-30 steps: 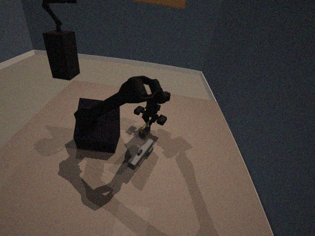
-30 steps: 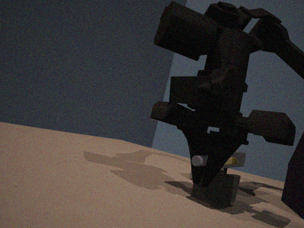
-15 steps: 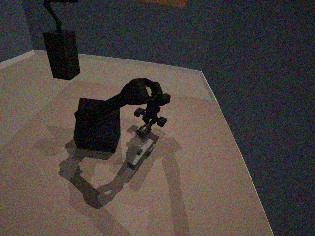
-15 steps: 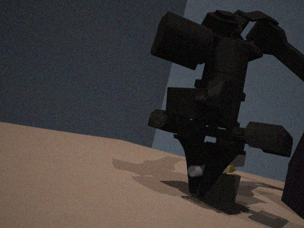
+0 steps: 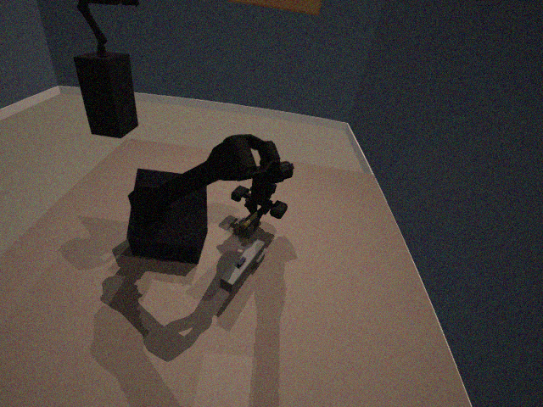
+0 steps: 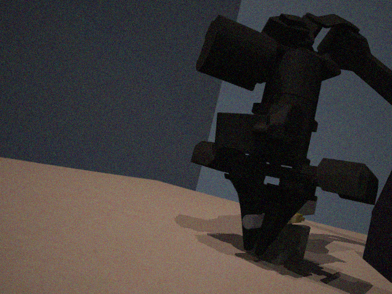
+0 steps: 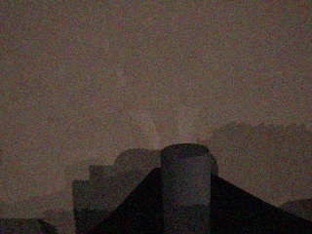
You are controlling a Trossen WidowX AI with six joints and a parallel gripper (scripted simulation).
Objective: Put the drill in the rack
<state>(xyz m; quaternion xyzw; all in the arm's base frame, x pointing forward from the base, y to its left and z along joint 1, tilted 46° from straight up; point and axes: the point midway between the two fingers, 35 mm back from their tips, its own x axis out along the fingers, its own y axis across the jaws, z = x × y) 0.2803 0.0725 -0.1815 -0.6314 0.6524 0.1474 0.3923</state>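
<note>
The drill is 10 mm behind my gripper tip, 40 mm to the right of it and 40 mm above it. Round my gripper tip: rack 20 mm behind, 50 mm to the right, 10 mm above; then dark key 10 mm behind, 260 mm to the right, 50 mm above; then grey housing block 230 mm to the right, 40 mm above.
</note>
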